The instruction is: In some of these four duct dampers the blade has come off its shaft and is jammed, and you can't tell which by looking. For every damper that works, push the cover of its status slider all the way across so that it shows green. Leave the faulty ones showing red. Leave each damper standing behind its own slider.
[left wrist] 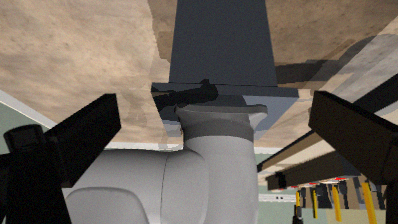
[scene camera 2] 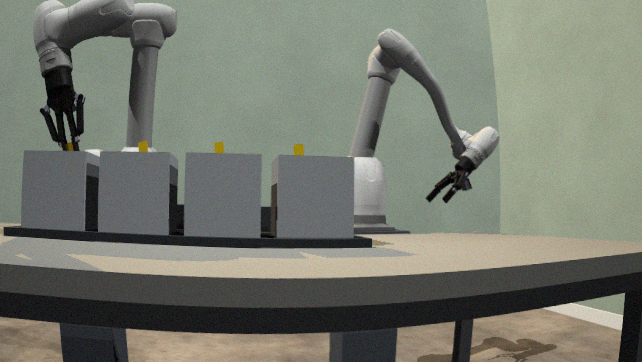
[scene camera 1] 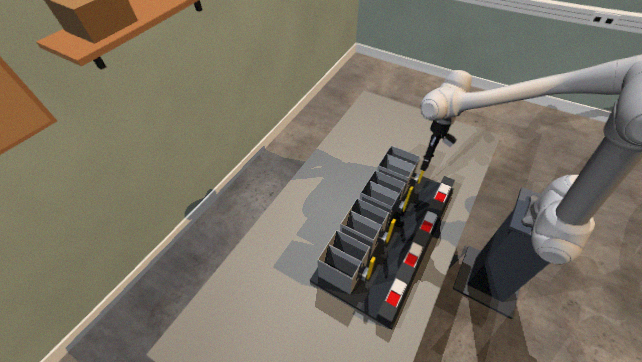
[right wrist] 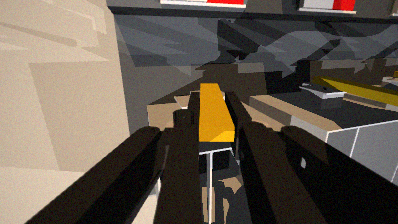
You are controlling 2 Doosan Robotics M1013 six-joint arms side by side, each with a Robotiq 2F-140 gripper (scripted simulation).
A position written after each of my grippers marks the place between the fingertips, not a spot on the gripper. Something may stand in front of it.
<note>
In view: my left gripper (scene camera 2: 435, 200), my right gripper (scene camera 2: 74, 164), a damper (scene camera 1: 397, 163) and a damper (scene camera 2: 222, 197).
My left gripper is seen too in the left wrist view (left wrist: 214, 109). My right gripper also shows in the right wrist view (right wrist: 212, 106).
</note>
